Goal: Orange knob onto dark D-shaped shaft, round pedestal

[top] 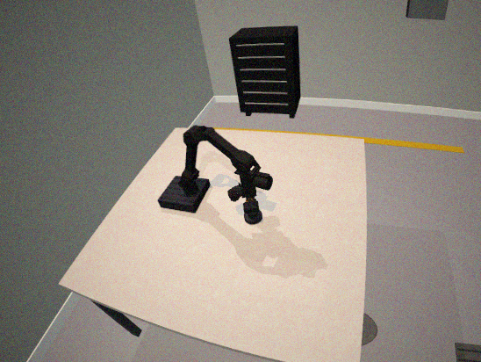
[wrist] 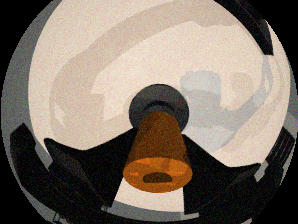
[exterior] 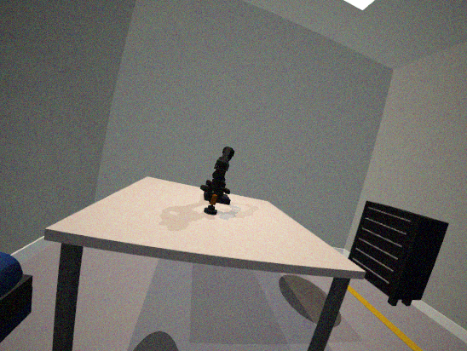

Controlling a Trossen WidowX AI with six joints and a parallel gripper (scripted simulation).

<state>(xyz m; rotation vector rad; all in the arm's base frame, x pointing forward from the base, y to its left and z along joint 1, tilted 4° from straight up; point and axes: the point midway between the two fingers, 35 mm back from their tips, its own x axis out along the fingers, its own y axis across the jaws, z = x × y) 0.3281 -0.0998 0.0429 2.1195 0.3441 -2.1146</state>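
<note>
My gripper tip is now 4 cm above the round pedestal. The rest, counted from my gripper tip: orange knob: 2 cm above.
</note>
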